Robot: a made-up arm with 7 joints. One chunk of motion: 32 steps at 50 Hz.
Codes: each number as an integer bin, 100 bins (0 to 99) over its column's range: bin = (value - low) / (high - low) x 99, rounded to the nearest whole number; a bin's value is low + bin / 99 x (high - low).
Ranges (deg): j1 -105.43..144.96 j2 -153.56..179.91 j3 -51..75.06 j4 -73.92..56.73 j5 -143.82..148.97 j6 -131.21..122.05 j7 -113.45..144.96
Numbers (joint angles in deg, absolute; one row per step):
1: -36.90 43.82 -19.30 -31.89 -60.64 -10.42 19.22
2: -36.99 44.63 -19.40 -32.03 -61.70 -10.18 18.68
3: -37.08 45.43 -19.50 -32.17 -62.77 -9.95 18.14
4: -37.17 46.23 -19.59 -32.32 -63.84 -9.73 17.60
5: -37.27 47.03 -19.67 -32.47 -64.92 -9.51 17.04
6: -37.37 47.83 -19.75 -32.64 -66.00 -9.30 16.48
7: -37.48 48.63 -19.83 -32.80 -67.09 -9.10 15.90
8: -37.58 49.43 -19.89 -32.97 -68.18 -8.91 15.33
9: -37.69 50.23 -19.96 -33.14 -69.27 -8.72 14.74
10: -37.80 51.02 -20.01 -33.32 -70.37 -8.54 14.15
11: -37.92 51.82 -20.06 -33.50 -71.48 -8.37 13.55
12: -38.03 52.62 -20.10 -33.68 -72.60 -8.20 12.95
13: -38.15 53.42 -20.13 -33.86 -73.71 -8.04 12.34
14: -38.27 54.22 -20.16 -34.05 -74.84 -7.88 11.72
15: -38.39 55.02 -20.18 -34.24 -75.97 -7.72 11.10
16: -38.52 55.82 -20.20 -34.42 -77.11 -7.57 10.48
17: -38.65 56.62 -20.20 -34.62 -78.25 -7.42 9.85
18: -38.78 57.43 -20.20 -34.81 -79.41 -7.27 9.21
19: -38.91 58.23 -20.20 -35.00 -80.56 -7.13 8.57
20: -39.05 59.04 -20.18 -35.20 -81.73 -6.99 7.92
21: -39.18 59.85 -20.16 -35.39 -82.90 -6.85 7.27
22: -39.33 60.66 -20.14 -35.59 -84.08 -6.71 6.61
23: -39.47 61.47 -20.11 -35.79 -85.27 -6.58 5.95
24: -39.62 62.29 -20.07 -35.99 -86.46 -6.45 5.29
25: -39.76 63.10 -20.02 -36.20 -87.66 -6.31 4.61
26: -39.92 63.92 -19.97 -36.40 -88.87 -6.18 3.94
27: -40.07 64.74 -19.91 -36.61 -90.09 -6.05 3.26
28: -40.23 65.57 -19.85 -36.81 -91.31 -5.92 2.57
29: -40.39 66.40 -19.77 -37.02 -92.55 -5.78 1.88
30: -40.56 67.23 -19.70 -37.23 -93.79 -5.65 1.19
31: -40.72 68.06 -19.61 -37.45 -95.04 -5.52 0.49
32: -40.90 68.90 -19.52 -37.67 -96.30 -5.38 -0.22
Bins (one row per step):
1: 27 59 25 32 28 47 51
2: 27 59 25 32 28 47 51
3: 27 59 25 32 27 47 50
4: 27 59 25 32 27 47 50
5: 27 60 25 31 27 48 50
6: 27 60 25 31 26 48 50
7: 27 60 24 31 26 48 50
8: 27 60 24 31 26 48 49
9: 27 61 24 31 25 48 49
10: 27 61 24 31 25 48 49
11: 27 61 24 31 24 48 49
12: 27 61 24 30 24 48 48
13: 27 61 24 30 24 48 48
14: 27 62 24 30 23 48 48
15: 27 62 24 30 23 48 48
16: 26 62 24 30 23 48 47
17: 26 62 24 30 22 48 47
18: 26 63 24 30 22 48 47
19: 26 63 24 29 21 49 47
20: 26 63 24 29 21 49 46
21: 26 63 24 29 21 49 46
22: 26 64 24 29 20 49 46
23: 26 64 24 29 20 49 46
24: 26 64 24 29 19 49 45
25: 26 64 24 29 19 49 45
26: 26 65 24 28 19 49 45
27: 26 65 24 28 18 49 45
28: 26 65 24 28 18 49 44
29: 26 65 25 28 17 49 44
30: 26 66 25 28 17 49 44
31: 26 66 25 28 16 49 44
32: 26 66 25 27 16 49 43

